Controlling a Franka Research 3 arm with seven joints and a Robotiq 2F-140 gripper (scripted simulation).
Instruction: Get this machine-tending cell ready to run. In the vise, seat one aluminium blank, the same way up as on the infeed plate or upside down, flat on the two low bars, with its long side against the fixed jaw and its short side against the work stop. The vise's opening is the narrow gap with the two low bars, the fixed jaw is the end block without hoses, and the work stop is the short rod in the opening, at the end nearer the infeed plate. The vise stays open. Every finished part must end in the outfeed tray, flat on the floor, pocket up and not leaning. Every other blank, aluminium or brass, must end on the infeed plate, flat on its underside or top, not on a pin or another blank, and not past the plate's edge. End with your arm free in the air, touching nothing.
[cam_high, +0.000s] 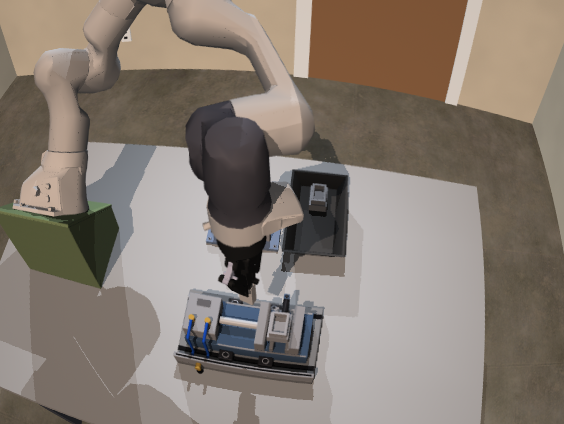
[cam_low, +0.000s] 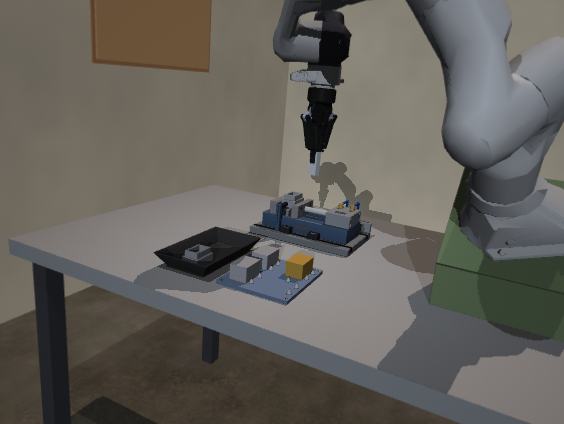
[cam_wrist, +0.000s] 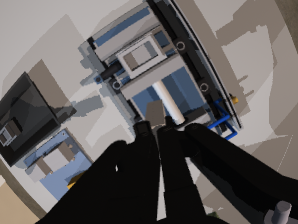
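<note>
Now: hand 10 mm to the left of the blue vise and 180 mm above it. From my hand the other things lie so: brass blank: 70 mm behind, 290 mm to the left, 190 mm below; then aluminium blank: 20 mm ahead, 280 mm to the left, 190 mm below.
</note>
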